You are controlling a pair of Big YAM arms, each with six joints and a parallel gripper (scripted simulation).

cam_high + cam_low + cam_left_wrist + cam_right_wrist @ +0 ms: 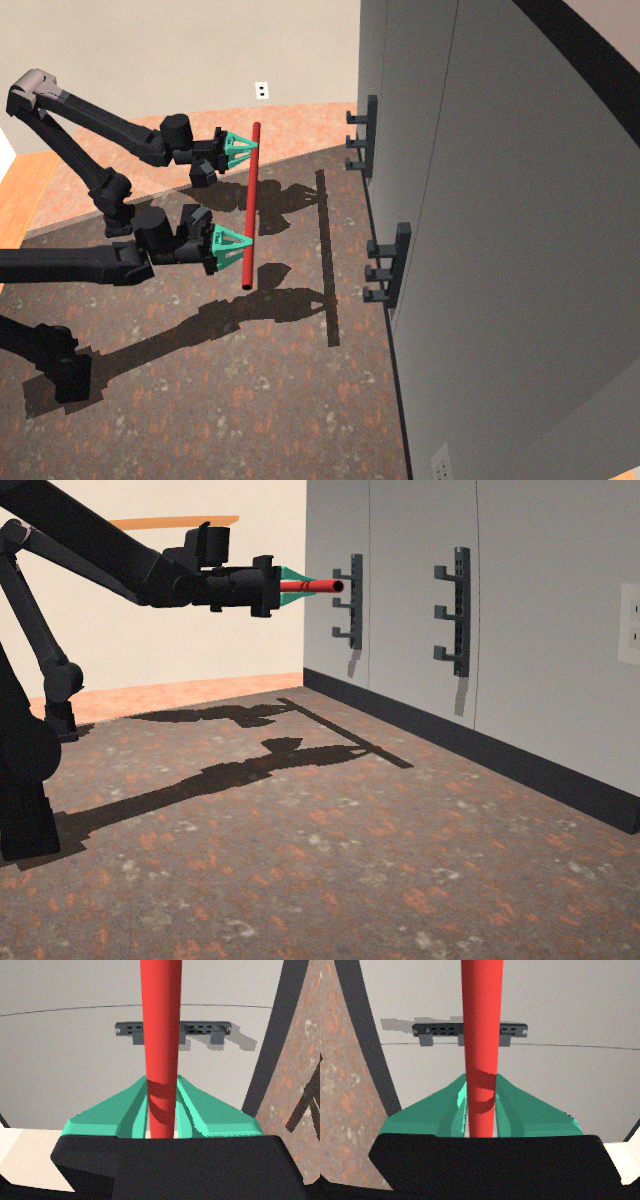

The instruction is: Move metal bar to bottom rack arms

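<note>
The red metal bar is 150 mm to the left of my right hand. Also, from my right hand: grey wall: 440 mm ahead, 120 mm to the left, 140 mm above; then dark baseboard: 290 mm ahead, 110 mm to the left, 280 mm below.
Right now the red metal bar is 15 cm to the right of my left hand and 1 cm ahead of it. From my left hand the other things lie so: grey wall 45 cm ahead, 18 cm to the right, 14 cm above; then dark baseboard 30 cm ahead, 28 cm below, 19 cm to the right.
</note>
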